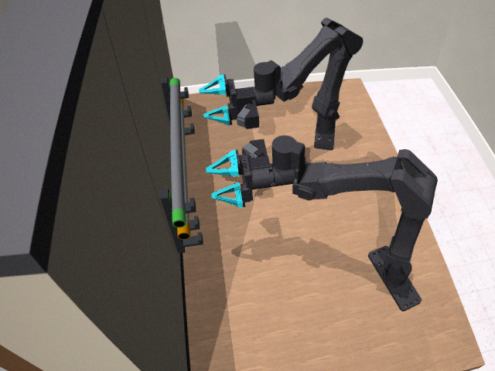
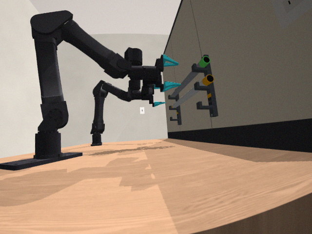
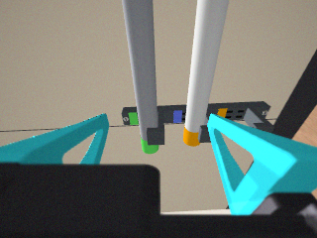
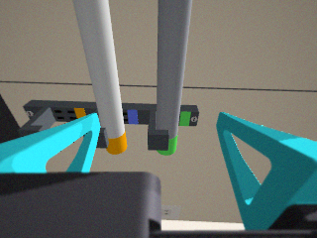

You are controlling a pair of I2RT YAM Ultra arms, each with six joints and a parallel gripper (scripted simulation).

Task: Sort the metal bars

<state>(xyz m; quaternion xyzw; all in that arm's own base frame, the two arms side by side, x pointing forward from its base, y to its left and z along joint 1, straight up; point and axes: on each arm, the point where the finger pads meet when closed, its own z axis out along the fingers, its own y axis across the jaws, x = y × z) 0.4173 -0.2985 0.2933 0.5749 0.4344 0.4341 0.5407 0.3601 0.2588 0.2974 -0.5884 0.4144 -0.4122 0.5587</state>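
The orange-ended bar lies 15 cm to the right of my left hand, 7 cm ahead of it and 6 cm below it. Round my left hand: black baseboard 26 cm below, 12 cm to the right, 11 cm ahead; then dark wall panel 17 cm ahead, 13 cm to the right, 13 cm above; then green-ended bar 15 cm to the right, 7 cm ahead, 1 cm above.
Now: the orange-ended bar 9 cm ahead of my right hand, 13 cm to the left of it and 6 cm below it. Round my right hand: black baseboard: 13 cm ahead, 17 cm to the left, 27 cm below; dark wall panel: 19 cm ahead, 16 cm to the left, 13 cm above; green-ended bar: 9 cm ahead, 14 cm to the left, 1 cm above.
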